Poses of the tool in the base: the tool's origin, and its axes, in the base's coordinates. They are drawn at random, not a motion.
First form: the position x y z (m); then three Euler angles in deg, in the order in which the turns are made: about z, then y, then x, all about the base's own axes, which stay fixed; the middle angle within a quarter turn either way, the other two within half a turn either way.
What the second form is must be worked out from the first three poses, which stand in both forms.
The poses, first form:
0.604 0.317 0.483 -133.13 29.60 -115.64
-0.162 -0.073 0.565 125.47 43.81 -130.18
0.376 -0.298 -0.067 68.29 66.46 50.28
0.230 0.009 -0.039 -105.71 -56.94 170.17
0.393 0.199 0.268 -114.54 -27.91 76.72
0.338 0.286 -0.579 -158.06 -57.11 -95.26
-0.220 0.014 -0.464 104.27 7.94 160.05
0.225 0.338 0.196 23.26 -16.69 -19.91
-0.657 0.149 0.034 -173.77 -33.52 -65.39
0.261 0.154 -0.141 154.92 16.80 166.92
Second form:
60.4 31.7 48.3 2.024 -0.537 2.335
-16.2 -7.3 56.5 2.972 1.079 -2.661
37.6 -29.8 -6.7 1.272 -0.521 1.400
23.0 0.9 -3.9 -2.139 -0.059 1.719
39.3 19.9 26.8 -0.986 1.194 -3.088
33.8 28.6 -57.9 1.626 -0.459 -2.168
-22.0 1.4 -46.4 -2.920 -0.303 -1.829
22.5 33.8 19.6 -0.436 -0.114 0.483
-65.7 14.9 3.4 1.213 0.130 -2.560
26.1 15.4 -14.1 -2.807 0.160 -2.643

